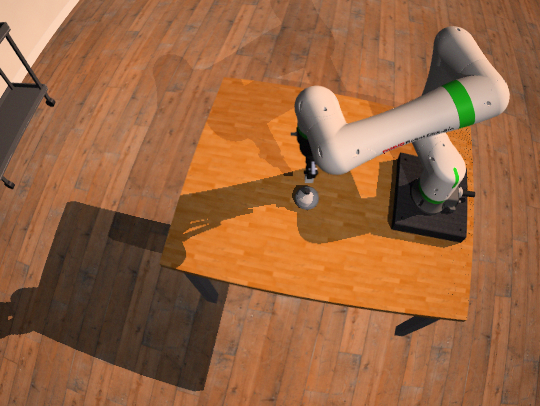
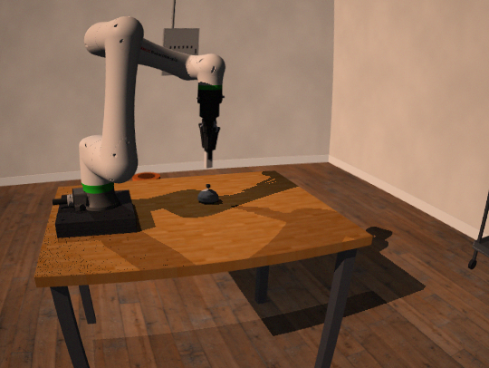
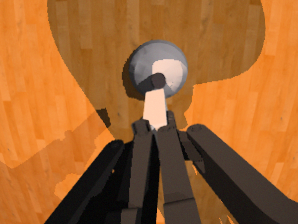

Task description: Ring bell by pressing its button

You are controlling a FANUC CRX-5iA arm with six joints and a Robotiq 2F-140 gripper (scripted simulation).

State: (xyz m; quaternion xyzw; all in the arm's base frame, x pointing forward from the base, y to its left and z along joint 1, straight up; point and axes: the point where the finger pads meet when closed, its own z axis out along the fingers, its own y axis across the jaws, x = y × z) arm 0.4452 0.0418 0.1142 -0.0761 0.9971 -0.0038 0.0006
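My gripper is now 110 mm above the bell button. The rest, counted from my hand: grey dome bell: 130 mm below.
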